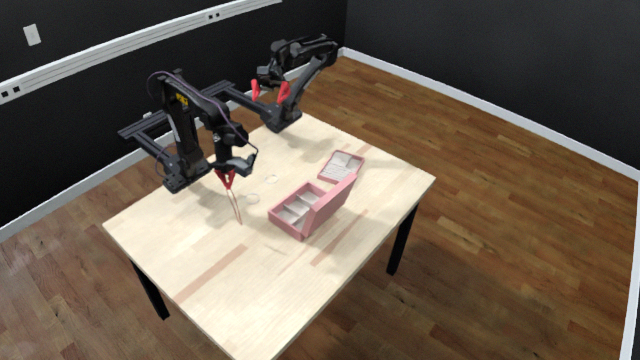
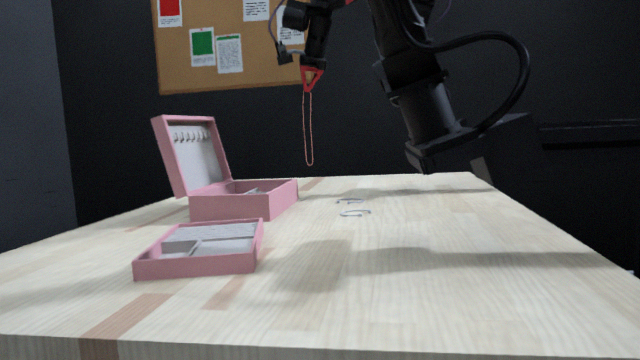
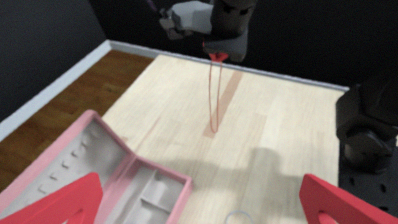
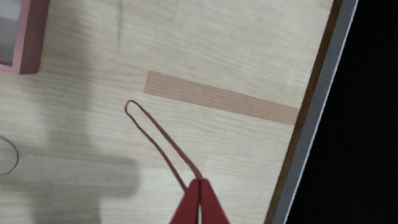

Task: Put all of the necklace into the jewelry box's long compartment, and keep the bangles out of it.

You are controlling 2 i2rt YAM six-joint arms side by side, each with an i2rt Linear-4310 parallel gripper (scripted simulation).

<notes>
The pictures show: the left gripper, the right gripper and a pink tray.
The left gripper shows as well in image 3. The right gripper also shows in image 1 and in image 3.
</notes>
